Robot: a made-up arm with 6 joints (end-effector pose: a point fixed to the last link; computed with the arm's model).
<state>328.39 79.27 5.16 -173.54 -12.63 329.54</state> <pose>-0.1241 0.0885 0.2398 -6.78 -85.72 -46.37</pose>
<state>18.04 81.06 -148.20 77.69 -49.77 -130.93</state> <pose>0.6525 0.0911 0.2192 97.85 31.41 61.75</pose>
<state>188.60 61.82 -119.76 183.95 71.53 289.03</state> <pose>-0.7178 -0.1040 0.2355 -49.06 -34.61 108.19</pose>
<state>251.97 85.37 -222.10 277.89 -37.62 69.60</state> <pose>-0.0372 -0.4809 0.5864 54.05 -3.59 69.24</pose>
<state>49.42 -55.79 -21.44 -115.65 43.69 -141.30</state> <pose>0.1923 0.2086 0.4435 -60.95 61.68 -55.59</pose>
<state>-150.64 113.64 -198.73 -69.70 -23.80 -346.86</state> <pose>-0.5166 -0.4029 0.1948 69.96 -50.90 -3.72</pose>
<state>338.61 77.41 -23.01 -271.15 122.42 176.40</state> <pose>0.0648 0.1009 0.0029 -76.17 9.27 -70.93</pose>
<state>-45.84 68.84 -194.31 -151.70 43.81 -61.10</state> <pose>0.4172 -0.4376 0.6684 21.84 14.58 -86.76</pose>
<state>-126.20 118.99 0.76 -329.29 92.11 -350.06</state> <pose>0.1305 0.0956 0.3061 42.18 -18.69 67.92</pose>
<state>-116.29 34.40 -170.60 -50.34 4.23 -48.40</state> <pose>-0.1411 -0.4002 0.8772 46.20 -10.33 -34.30</pose>
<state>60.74 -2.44 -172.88 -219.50 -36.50 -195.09</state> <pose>0.1018 0.0333 0.9283 -55.76 -22.85 -164.47</pose>
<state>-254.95 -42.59 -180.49 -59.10 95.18 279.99</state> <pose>0.2001 -0.4165 0.7912 79.73 72.26 144.00</pose>
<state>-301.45 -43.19 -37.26 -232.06 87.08 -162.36</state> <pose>0.0966 0.2926 0.5644 8.29 -59.76 -92.39</pose>
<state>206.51 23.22 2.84 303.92 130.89 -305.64</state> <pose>-0.0557 0.0817 0.1799 -33.92 34.54 121.46</pose>
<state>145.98 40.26 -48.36 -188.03 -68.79 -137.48</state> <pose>-0.1803 0.1408 0.1227 67.94 98.39 11.19</pose>
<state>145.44 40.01 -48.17 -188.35 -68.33 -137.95</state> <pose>-0.1782 0.1427 0.1227 68.02 98.92 10.78</pose>
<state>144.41 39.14 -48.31 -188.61 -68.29 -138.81</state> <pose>-0.1778 0.1481 0.1262 68.61 99.72 9.88</pose>
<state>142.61 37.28 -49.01 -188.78 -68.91 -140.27</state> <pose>-0.1797 0.1591 0.1354 70.03 100.96 8.30</pose>
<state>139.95 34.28 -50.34 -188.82 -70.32 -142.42</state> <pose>-0.1830 0.1763 0.1523 72.42 102.66 6.05</pose>
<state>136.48 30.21 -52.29 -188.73 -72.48 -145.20</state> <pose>-0.1853 0.1991 0.1780 75.81 104.78 3.36</pose>
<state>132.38 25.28 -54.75 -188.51 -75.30 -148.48</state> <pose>-0.1836 0.2251 0.2126 80.02 107.17 0.56</pose>
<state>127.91 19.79 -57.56 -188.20 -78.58 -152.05</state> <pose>-0.1759 0.2503 0.2550 84.82 109.70 -1.97</pose>
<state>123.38 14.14 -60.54 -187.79 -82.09 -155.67</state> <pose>-0.1619 0.2709 0.3022 89.86 112.19 -3.97</pose>
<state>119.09 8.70 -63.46 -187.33 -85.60 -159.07</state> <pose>-0.1435 0.2838 0.3499 94.77 114.44 -5.28</pose>
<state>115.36 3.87 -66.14 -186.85 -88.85 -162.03</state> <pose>-0.1244 0.2887 0.3937 99.13 116.37 -5.94</pose>
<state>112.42 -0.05 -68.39 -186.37 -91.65 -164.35</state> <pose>-0.1077 0.2874 0.4298 102.63 117.85 -6.19</pose>
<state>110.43 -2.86 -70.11 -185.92 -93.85 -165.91</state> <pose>-0.0959 0.2834 0.4563 105.10 118.86 -6.27</pose>
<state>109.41 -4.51 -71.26 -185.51 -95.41 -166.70</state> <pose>-0.0897 0.2794 0.4728 106.50 119.41 -6.44</pose>
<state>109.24 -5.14 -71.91 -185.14 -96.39 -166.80</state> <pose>-0.0887 0.2770 0.4806 107.00 119.55 -6.77</pose>
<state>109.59 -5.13 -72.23 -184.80 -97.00 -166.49</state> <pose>-0.0908 0.2760 0.4831 106.92 119.42 -7.23</pose>
